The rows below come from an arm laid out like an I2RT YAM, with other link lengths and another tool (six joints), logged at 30 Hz.
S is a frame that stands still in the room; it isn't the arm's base.
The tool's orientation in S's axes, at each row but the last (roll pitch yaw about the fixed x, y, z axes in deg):
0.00, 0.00, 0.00
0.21, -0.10, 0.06
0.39, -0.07, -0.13
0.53, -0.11, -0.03
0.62, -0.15, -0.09
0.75, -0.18, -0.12
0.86, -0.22, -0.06
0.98, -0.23, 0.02
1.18, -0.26, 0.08
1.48, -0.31, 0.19
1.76, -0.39, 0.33
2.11, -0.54, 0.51
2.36, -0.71, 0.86
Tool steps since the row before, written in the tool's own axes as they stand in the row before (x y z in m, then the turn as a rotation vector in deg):
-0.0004, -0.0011, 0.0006, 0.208, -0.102, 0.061
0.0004, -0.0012, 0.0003, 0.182, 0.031, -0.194
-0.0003, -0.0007, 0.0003, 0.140, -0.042, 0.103
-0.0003, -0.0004, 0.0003, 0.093, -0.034, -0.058
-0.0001, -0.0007, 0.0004, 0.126, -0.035, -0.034
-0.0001, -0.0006, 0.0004, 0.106, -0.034, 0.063
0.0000, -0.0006, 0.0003, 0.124, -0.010, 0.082
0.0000, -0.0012, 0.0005, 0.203, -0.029, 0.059
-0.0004, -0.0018, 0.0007, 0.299, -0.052, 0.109
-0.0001, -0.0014, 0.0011, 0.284, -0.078, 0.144
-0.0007, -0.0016, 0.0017, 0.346, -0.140, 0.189
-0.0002, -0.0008, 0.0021, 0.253, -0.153, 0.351
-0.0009, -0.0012, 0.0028, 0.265, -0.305, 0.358
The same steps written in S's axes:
-0.0004, -0.0011, 0.0006, 0.208, -0.102, 0.061
0.0004, -0.0012, 0.0003, 0.182, 0.032, -0.194
-0.0003, -0.0007, 0.0003, 0.140, -0.043, 0.103
-0.0003, -0.0004, 0.0003, 0.093, -0.034, -0.058
-0.0001, -0.0007, 0.0004, 0.126, -0.035, -0.034
-0.0001, -0.0006, 0.0004, 0.106, -0.035, 0.063
0.0000, -0.0006, 0.0003, 0.124, -0.011, 0.082
0.0000, -0.0012, 0.0005, 0.203, -0.030, 0.059
-0.0004, -0.0018, 0.0007, 0.299, -0.054, 0.109
-0.0001, -0.0014, 0.0011, 0.283, -0.081, 0.143
-0.0007, -0.0017, 0.0016, 0.346, -0.144, 0.187
-0.0002, -0.0009, 0.0021, 0.251, -0.164, 0.347
-0.0009, -0.0013, 0.0027, 0.265, -0.316, 0.348

